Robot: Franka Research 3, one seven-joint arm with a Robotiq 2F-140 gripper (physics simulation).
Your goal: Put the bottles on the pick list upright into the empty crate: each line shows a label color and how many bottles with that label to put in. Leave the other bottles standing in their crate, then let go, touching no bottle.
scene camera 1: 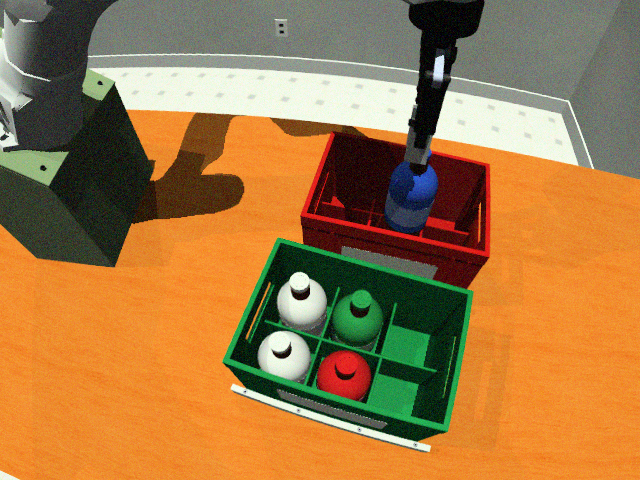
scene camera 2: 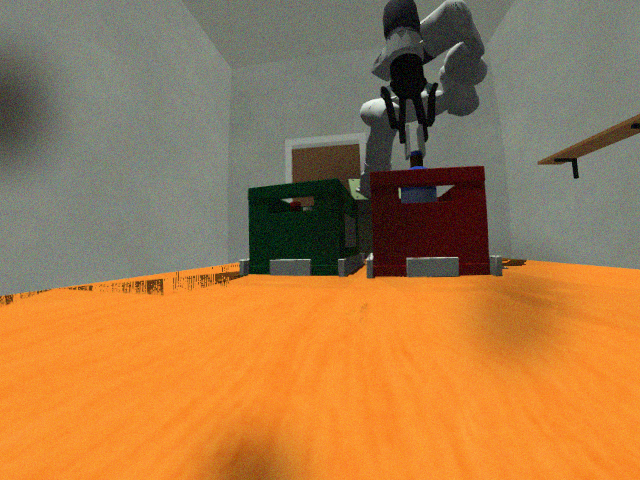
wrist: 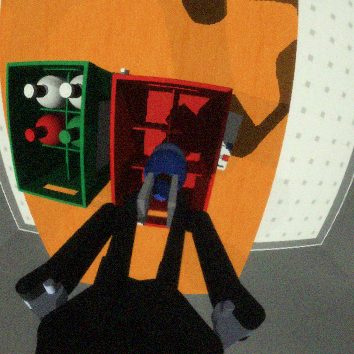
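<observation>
My gripper (scene camera 1: 417, 164) (scene camera 2: 415, 148) (wrist: 162, 183) is shut on the neck of a blue bottle (scene camera 1: 408, 206) (scene camera 2: 419, 194) (wrist: 165, 162). The bottle hangs roughly upright inside the red crate (scene camera 1: 361, 228) (scene camera 2: 423, 232) (wrist: 113, 140), its label level with the handle hole in scene camera 2. Its base is hidden; no other bottle shows in that crate. In the green crate (scene camera 1: 374, 266) (scene camera 2: 289, 237) (wrist: 86, 150) stand two white bottles (scene camera 1: 301, 304) (wrist: 51, 91), a green bottle (scene camera 1: 356, 322) (wrist: 75, 131) and a red bottle (scene camera 1: 343, 377) (wrist: 51, 130).
A white card (wrist: 223, 162) with red and dark blue marks lies partly hidden beside the red crate; its counts are unreadable. The crates stand close together. A white strip (scene camera 1: 330, 419) runs along the green crate's front. The robot's base (scene camera 1: 67, 211) stands at the left.
</observation>
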